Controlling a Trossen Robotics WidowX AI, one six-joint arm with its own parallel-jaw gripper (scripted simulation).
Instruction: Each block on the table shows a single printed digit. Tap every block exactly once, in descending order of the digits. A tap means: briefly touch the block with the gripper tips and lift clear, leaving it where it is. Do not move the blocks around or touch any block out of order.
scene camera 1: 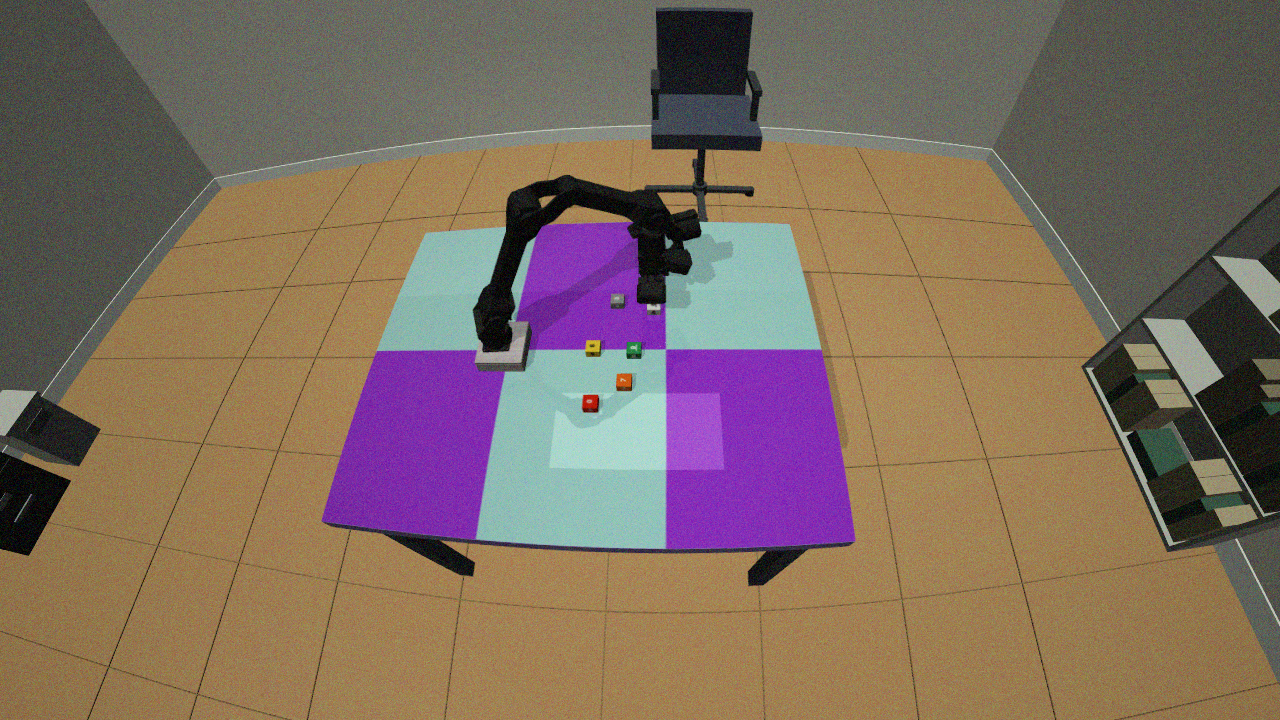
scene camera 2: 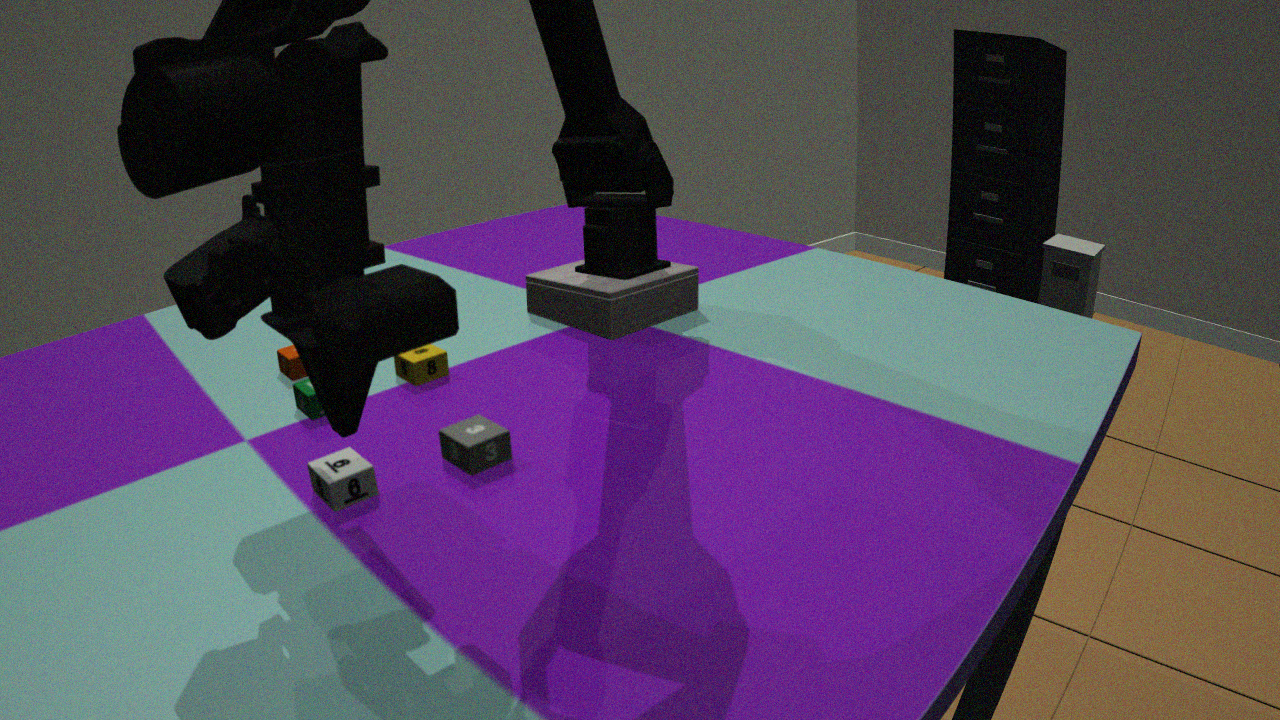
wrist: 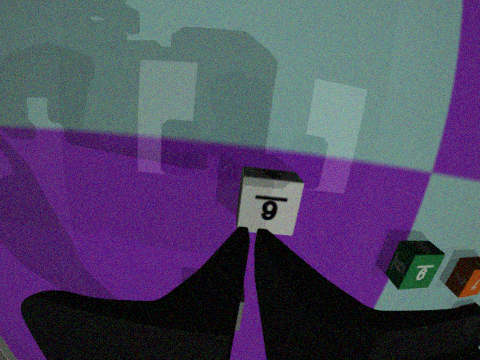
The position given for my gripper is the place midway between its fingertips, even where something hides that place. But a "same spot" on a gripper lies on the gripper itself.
Scene:
my gripper: scene camera 1 652, 294; scene camera 2; wrist
same spot on my gripper: (wrist: 203, 310) = (scene camera 2: 315, 357)

